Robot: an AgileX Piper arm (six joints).
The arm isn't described. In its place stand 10 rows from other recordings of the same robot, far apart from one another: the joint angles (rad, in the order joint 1, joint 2, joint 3, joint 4, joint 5, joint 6), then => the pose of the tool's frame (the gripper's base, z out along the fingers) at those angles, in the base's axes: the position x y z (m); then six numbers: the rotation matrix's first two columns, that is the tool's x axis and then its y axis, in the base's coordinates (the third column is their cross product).
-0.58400, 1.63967, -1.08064, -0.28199, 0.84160, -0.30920 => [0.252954, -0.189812, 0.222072, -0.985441, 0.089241, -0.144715, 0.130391, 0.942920, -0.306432]
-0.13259, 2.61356, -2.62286, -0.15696, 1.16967, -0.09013 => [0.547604, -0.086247, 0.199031, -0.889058, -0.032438, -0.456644, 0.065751, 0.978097, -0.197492]
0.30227, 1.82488, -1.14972, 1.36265, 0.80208, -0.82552 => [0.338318, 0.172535, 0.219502, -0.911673, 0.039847, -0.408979, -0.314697, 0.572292, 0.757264]
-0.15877, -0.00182, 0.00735, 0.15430, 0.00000, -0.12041 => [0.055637, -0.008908, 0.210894, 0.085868, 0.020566, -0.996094, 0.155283, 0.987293, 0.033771]
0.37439, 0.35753, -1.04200, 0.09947, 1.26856, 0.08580 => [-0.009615, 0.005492, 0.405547, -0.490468, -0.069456, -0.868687, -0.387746, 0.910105, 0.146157]
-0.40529, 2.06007, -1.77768, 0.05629, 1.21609, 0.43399 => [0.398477, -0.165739, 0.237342, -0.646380, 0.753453, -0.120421, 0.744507, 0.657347, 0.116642]
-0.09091, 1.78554, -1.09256, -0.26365, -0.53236, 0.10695 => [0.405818, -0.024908, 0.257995, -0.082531, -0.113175, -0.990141, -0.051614, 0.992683, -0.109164]
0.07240, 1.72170, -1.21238, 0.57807, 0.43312, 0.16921 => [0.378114, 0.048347, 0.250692, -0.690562, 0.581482, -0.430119, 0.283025, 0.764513, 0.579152]
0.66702, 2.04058, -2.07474, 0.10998, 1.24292, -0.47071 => [0.346110, 0.284568, 0.328052, -0.366792, -0.822474, -0.434742, -0.888303, 0.448466, -0.098977]
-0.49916, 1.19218, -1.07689, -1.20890, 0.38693, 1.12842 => [0.218753, -0.155844, 0.400090, -0.190387, 0.045947, -0.980633, 0.743958, 0.658503, -0.113583]
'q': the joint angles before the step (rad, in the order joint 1, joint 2, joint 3, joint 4, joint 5, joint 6). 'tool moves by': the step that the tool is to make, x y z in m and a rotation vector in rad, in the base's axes. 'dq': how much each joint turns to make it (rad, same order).
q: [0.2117 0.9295 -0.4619 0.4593 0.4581 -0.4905]
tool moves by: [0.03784 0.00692 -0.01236 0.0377 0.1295 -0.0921]
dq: [0.0000 0.2135 -0.0862 0.0000 -0.0322 0.1077]
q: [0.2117 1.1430 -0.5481 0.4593 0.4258 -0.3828]
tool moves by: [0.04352 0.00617 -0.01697 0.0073 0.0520 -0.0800]
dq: [0.0000 0.2126 -0.0976 0.0018 -0.0846 0.0607]
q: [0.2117 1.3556 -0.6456 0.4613 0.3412 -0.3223]
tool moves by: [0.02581 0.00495 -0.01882 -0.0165 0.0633 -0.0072]
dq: [0.0000 0.1444 -0.0702 -0.0055 -0.0113 0.0082]
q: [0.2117 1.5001 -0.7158 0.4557 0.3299 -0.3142]
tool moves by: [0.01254 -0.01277 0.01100 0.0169 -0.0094 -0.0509]
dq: [-0.0587 0.0055 -0.0546 0.0003 0.0398 0.0070]
